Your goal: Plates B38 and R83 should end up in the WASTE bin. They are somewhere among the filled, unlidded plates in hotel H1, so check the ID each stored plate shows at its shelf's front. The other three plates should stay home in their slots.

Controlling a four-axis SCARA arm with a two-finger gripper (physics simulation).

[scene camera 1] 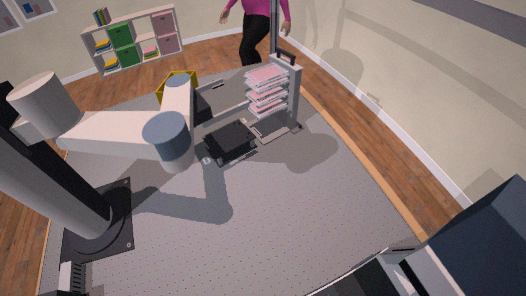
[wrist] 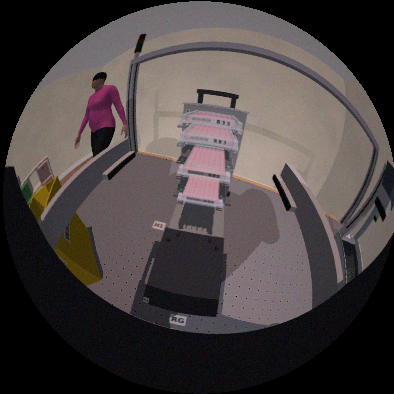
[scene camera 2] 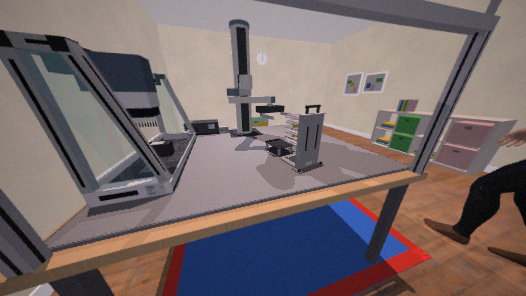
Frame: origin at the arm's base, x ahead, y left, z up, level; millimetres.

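Seen in the pictures: gripper, fingertip midpoint: (scene camera 1: pixel 234 90) (wrist: pixel 203 152) (scene camera 2: pixel 284 116); arm's base, origin of the base link: (scene camera 1: pixel 98 221) (scene camera 2: pixel 244 133).
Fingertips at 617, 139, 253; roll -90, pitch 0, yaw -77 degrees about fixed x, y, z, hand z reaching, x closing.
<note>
Pixels of each thing's top centre, then the offset from my fingertips to it, as dx, dy, dz. "*": a spot on its surface instead.
- top plate, middle of its top: (wrist: pixel 213 113) (scene camera 1: pixel 266 71) +125, +30, +26
- third plate, middle of its top: (wrist: pixel 207 155) (scene camera 1: pixel 267 91) +125, +30, -59
- lowest plate, middle of its top: (wrist: pixel 203 179) (scene camera 1: pixel 267 104) +125, +30, -115
- yellow WASTE bin, middle of its top: (wrist: pixel 34 207) (scene camera 1: pixel 175 80) -182, +253, -40
- marked RG, middle of its top: (wrist: pixel 186 268) (scene camera 1: pixel 228 134) (scene camera 2: pixel 278 141) -46, -10, -170
- large framed machine, surface spot: (scene camera 1: pixel 485 235) * +81, -628, +218
- black box, surface spot: (scene camera 2: pixel 205 127) * -653, -508, -171
Hotel H1 (scene camera 1: pixel 295 92) (scene camera 2: pixel 310 140) (wrist: pixel 242 137) stands upright and holds pink-filled plates one above another. In the wrist view the top plate (wrist: pixel 207 120) appears to read B33, and the plate below it (wrist: pixel 207 135) appears to read R83. The third plate (wrist: pixel 206 160) and the lowest plate (wrist: pixel 201 189) have labels too small to read. B38 cannot be made out. My gripper (scene camera 1: pixel 232 95) (wrist: pixel 203 152) is open and empty, its fingers pointing at the hotel from a short distance. The yellow WASTE bin (scene camera 1: pixel 194 76) (wrist: pixel 80 255) is partly hidden by the arm; its inside does not show.
A black stand marked RG (scene camera 1: pixel 230 136) (scene camera 2: pixel 280 146) (wrist: pixel 185 265) stands low before the hotel. A large framed machine (scene camera 1: pixel 485 235) (scene camera 2: pixel 120 75) stands at another table side. A person (scene camera 1: pixel 257 30) (scene camera 2: pixel 495 195) (wrist: pixel 102 115) is beyond the table edge. A black box (scene camera 2: pixel 205 127) lies near the arm base.
</note>
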